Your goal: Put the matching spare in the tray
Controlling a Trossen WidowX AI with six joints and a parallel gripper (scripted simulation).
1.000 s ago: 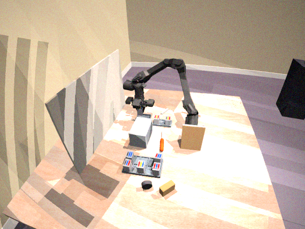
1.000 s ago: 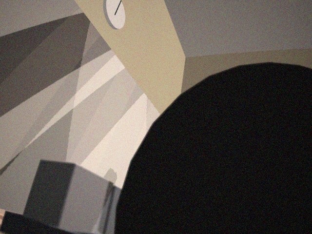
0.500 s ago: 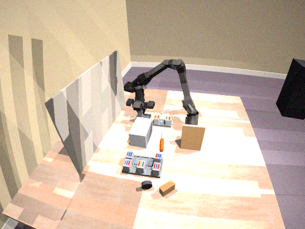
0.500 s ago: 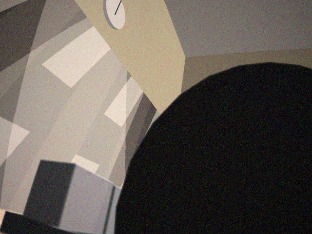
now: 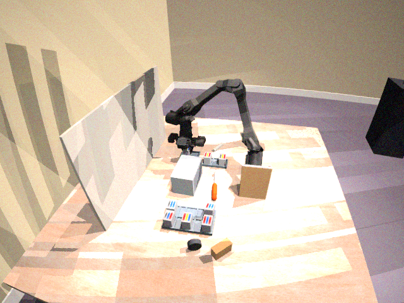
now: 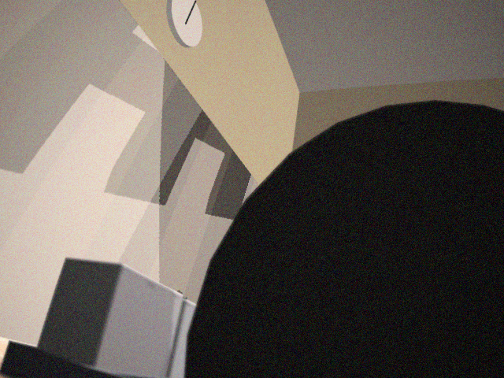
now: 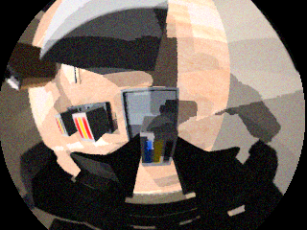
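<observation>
My gripper tip is 1 cm past the tray and 4 cm above it. From my gripper tip the other things lie so: tall grey panel (19 cm ahead, 19 cm to the left, 19 cm above); then black puck (20 cm behind, 49 cm to the left, 1 cm below); then mounted unit (6 cm behind, 18 cm to the left, 1 cm above).
</observation>
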